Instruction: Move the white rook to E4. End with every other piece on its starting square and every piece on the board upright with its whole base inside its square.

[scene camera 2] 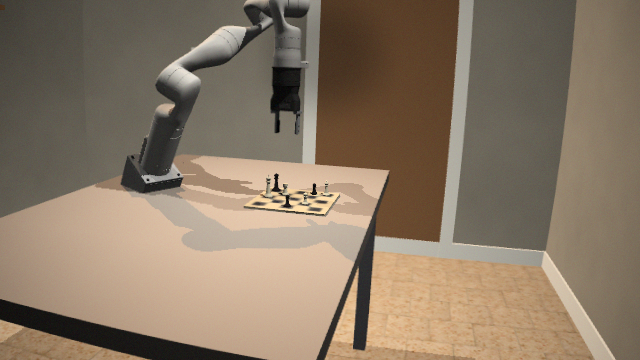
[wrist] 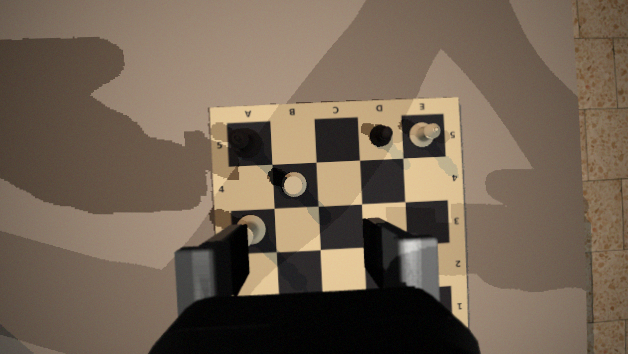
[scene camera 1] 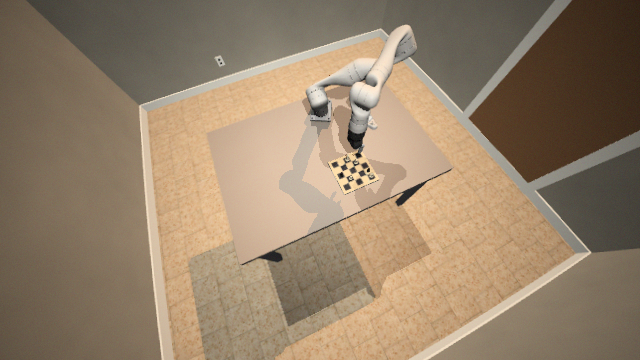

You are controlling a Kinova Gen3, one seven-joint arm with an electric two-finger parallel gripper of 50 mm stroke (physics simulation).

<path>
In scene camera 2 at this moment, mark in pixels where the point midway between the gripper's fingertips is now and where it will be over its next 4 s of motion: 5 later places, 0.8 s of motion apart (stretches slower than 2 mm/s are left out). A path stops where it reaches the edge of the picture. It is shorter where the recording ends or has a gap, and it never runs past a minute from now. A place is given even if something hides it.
My gripper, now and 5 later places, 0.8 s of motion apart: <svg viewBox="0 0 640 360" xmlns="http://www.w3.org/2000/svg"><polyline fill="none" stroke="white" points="287,133 282,161 282,178 283,186 283,177 322,173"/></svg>
</path>
